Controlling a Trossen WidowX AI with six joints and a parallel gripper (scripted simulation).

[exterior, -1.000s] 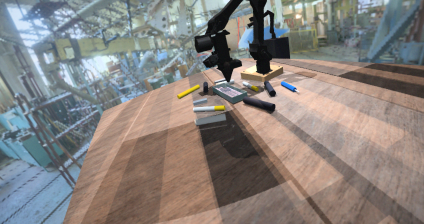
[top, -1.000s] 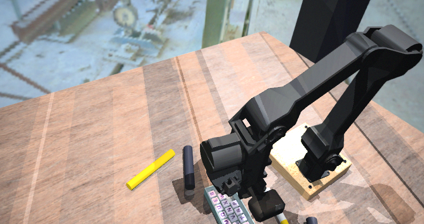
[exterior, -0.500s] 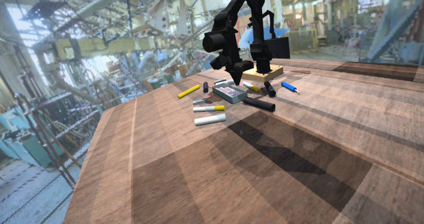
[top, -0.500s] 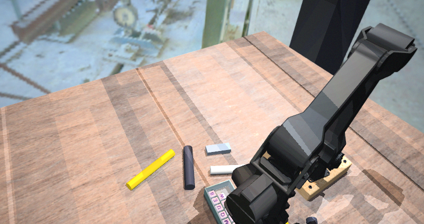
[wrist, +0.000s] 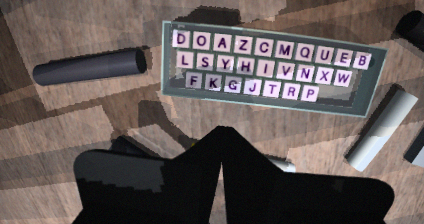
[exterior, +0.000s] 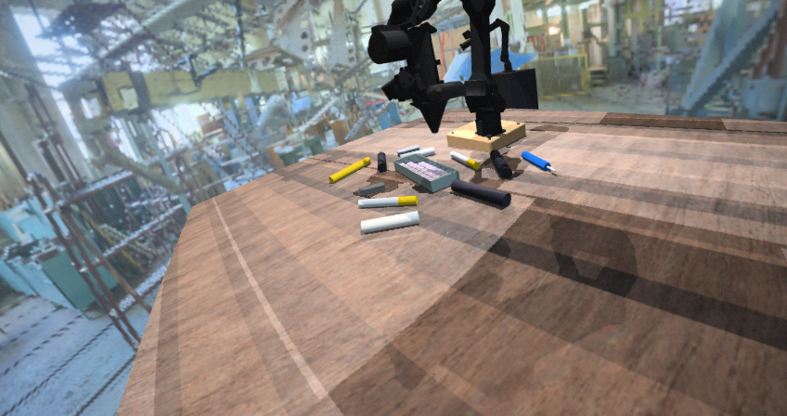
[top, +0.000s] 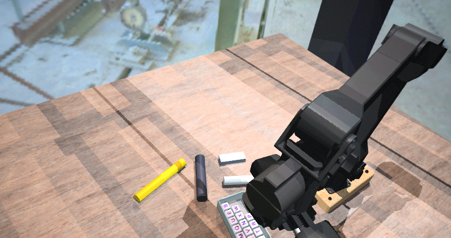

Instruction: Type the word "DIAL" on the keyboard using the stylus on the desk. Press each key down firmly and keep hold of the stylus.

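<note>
The blue stylus is 160 mm behind my gripper tip, 140 mm to the left of it and 90 mm below it. Round my gripper tip: yellow marker (150 mm ahead, 250 mm to the right, 90 mm below); grey block (150 mm ahead, 60 mm to the right, 90 mm below); white stylus tip (150 mm behind, 170 mm to the left, 90 mm below).
</note>
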